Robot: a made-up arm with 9 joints. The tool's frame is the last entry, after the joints. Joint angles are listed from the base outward. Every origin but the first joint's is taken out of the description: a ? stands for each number. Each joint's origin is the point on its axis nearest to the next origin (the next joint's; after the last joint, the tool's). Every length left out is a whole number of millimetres.
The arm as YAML. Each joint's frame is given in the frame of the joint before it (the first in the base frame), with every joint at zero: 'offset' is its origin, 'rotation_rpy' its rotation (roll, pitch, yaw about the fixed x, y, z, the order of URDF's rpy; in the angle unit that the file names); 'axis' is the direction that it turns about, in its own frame. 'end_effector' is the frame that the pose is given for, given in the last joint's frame.
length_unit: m
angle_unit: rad
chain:
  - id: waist
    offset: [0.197, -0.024, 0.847]
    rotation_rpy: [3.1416, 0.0, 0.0]
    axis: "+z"
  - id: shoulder
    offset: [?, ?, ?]
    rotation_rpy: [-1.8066, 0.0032, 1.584]
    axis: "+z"
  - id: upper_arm
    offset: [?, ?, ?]
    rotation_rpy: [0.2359, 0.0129, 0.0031]
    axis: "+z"
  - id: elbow
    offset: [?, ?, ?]
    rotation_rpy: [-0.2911, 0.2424, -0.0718]
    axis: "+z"
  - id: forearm
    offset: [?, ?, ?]
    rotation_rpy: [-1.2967, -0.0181, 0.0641]
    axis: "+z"
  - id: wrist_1
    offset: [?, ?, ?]
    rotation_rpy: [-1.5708, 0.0, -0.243]
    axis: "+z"
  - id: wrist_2
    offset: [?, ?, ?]
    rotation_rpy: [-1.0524, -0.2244, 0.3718]
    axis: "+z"
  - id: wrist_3
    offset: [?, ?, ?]
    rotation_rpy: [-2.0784, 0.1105, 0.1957]
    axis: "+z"
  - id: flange
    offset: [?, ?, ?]
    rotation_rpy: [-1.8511, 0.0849, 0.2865]
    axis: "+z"
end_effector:
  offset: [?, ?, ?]
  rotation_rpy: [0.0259, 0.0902, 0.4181]
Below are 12 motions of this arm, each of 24 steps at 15 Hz.
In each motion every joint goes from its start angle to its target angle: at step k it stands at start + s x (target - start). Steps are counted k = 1, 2, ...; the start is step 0. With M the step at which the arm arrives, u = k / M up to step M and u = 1 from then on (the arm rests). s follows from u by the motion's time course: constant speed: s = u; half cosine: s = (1 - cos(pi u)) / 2; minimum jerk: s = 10 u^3 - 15 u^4 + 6 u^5.
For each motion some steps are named. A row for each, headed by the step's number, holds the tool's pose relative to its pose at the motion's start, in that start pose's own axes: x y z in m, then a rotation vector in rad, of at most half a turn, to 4 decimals.
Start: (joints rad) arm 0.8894 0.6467 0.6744 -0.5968 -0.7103 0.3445 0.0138 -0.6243 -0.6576
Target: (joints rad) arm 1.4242 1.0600 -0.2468 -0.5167 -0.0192 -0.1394 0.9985 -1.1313 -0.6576
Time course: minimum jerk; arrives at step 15
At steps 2, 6, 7, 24:
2: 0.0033 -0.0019 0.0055 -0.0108 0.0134 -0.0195
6: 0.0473 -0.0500 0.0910 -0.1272 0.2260 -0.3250
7: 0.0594 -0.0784 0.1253 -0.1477 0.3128 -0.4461
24: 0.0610 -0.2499 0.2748 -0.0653 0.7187 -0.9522

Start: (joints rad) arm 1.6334 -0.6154 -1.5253 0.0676 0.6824 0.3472 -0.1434 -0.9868 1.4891
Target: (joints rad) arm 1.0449 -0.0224 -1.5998 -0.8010 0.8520 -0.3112 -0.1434 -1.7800 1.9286
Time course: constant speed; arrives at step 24
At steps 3, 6, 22, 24:
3: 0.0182 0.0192 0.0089 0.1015 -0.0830 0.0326
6: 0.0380 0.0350 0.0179 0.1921 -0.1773 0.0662
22: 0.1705 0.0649 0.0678 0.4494 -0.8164 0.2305
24: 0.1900 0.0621 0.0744 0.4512 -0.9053 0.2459

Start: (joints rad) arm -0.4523 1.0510 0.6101 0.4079 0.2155 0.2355 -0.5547 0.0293 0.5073
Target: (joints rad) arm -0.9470 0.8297 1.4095 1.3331 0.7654 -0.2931 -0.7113 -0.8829 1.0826
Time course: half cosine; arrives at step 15
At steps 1, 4, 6, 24:
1: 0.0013 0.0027 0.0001 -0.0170 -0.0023 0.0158
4: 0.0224 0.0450 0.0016 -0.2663 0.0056 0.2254
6: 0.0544 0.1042 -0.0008 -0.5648 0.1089 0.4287
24: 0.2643 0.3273 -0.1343 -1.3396 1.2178 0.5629

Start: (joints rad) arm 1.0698 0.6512 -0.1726 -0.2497 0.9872 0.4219 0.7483 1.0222 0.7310
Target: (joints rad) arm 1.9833 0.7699 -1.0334 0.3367 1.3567 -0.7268 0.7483 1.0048 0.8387
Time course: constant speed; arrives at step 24
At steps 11, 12, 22, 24:
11: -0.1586 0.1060 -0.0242 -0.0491 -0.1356 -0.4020
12: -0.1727 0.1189 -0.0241 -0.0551 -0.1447 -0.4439
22: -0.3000 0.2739 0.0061 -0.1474 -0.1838 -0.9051
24: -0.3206 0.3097 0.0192 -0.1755 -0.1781 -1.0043

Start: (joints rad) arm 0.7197 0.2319 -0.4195 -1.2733 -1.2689 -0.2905 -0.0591 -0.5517 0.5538
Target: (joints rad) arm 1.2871 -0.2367 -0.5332 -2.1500 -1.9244 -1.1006 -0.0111 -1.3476 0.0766
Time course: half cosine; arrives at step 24
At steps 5, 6, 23, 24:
5: 0.0431 0.0113 0.0315 0.0384 0.1555 -0.1653
6: 0.0642 0.0160 0.0435 0.0474 0.2207 -0.2336
23: 0.6223 0.1518 -0.1120 -0.6989 1.2435 -1.3022
24: 0.6242 0.1530 -0.1150 -0.7070 1.2457 -1.3051

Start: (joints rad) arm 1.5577 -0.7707 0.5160 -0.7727 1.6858 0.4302 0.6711 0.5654 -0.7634
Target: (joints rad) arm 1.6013 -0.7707 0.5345 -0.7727 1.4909 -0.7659 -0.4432 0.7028 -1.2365
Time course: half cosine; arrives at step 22
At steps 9, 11, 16, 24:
9: -0.0689 -0.1009 0.0873 0.6014 -0.4344 -0.3106
11: -0.1153 -0.1405 0.0995 0.8253 -0.6221 -0.4146
16: -0.2447 -0.2005 0.0721 1.3091 -1.1040 -0.5711
24: -0.3105 -0.2060 0.0298 1.5331 -1.3855 -0.5809

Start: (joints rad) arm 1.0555 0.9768 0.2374 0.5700 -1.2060 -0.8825 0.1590 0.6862 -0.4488
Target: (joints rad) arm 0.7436 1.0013 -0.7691 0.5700 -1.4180 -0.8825 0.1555 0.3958 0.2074
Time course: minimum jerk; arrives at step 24
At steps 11, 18, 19, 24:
11: 0.0310 0.1007 0.0397 -0.2281 0.3189 0.6366
18: 0.0424 0.2358 0.0630 -0.3926 0.6960 1.3537
19: 0.0417 0.2478 0.0643 -0.4027 0.7270 1.4124
24: 0.0398 0.2678 0.0663 -0.4183 0.7782 1.5093

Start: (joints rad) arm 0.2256 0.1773 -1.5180 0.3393 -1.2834 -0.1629 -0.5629 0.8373 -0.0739
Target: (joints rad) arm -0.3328 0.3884 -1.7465 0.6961 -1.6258 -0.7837 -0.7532 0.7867 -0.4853
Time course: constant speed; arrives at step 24
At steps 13, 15, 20, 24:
13: -0.0565 0.0917 0.1241 -0.0877 -0.6082 -0.1106
15: -0.0708 0.1057 0.1402 -0.0877 -0.7002 -0.1242
20: -0.1120 0.1398 0.1757 -0.0739 -0.9262 -0.1533
24: -0.1497 0.1656 0.1990 -0.0498 -1.1019 -0.1712

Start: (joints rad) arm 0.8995 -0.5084 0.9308 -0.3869 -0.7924 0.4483 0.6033 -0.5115 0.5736
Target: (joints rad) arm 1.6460 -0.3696 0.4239 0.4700 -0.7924 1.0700 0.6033 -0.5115 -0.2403
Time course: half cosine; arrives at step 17
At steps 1, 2, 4, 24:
1: 0.0018 -0.0012 -0.0011 0.0058 0.0006 -0.0036
2: 0.0071 -0.0046 -0.0044 0.0228 0.0027 -0.0142
4: 0.0279 -0.0168 -0.0169 0.0861 0.0129 -0.0536
24: 0.2297 -0.0656 -0.1038 0.4788 0.2007 -0.3424

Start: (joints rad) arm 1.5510 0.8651 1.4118 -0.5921 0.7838 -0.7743 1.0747 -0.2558 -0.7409
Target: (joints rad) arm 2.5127 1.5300 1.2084 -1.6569 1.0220 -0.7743 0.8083 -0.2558 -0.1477
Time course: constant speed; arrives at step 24
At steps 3, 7, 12, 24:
3: 0.0348 0.0073 0.0061 -0.1384 -0.0073 0.0973
7: 0.0833 0.0135 0.0177 -0.3195 0.0078 0.2196
12: 0.1454 0.0177 0.0402 -0.5361 0.0648 0.3570
24: 0.2852 0.0299 0.1358 -0.9736 0.3536 0.5909

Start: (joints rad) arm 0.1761 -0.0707 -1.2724 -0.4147 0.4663 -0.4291 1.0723 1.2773 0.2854
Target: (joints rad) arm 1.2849 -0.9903 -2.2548 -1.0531 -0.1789 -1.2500 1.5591 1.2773 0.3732
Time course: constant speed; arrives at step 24
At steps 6, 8, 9, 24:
6: 0.0027 0.0987 -0.1227 0.3469 0.3816 0.2689
8: 0.0102 0.1436 -0.1535 0.4343 0.4617 0.3995
9: 0.0154 0.1682 -0.1664 0.4719 0.4906 0.4706
24: 0.1871 0.5799 -0.0191 0.5218 -0.0887 1.4297

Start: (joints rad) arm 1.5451 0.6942 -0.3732 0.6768 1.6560 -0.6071 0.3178 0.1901 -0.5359
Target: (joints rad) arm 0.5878 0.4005 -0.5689 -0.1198 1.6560 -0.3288 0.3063 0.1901 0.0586
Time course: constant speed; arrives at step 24
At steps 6, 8, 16, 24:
6: 0.0377 -0.0244 -0.1099 0.2906 0.0069 0.0913
8: 0.0546 -0.0248 -0.1476 0.3935 0.0041 0.1395
16: 0.1437 0.0176 -0.2896 0.8172 -0.0373 0.4166
24: 0.2536 0.1314 -0.3894 1.2358 -0.1244 0.8115

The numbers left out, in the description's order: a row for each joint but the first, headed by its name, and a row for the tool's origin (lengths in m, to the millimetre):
shoulder: -0.003 0.08 0.0
upper_arm: 0.142 -0.337 0.0
elbow: -0.007 0.025 0.0
forearm: -0.032 0.036 0.0
wrist_1: -0.147 -0.178 0.0
wrist_2: 0.042 -0.029 0.0
wrist_3: 0.127 -0.041 0.0
flange: -0.006 0.165 0.0
tool: -0.065 0.045 0.0

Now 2 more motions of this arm.
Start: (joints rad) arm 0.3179 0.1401 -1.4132 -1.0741 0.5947 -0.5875 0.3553 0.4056 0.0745
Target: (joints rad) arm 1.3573 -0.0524 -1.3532 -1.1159 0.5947 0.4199 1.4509 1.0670 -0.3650
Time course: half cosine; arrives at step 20
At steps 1, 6, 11, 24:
1: 0.0006 -0.0017 -0.0041 0.0046 0.0051 -0.0033
6: 0.0215 -0.0340 -0.1422 0.1181 0.1732 -0.0647
11: 0.0547 0.0153 -0.3824 0.1348 0.4054 0.0397
24: 0.0585 0.1634 -0.5767 -0.0687 0.3144 0.3584

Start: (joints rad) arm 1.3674 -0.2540 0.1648 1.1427 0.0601 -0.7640 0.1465 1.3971 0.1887
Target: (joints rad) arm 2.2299 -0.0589 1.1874 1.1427 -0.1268 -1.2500 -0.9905 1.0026 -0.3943
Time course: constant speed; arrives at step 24
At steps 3, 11, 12, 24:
3: 0.0034 -0.0170 0.0209 -0.0142 -0.2876 -0.0679
11: -0.0252 -0.0630 0.0670 0.1480 -1.0697 -0.0655
12: -0.0318 -0.0699 0.0692 0.1865 -1.1638 -0.0464
24: -0.0821 -0.1986 -0.0013 0.8550 -2.1151 0.4805

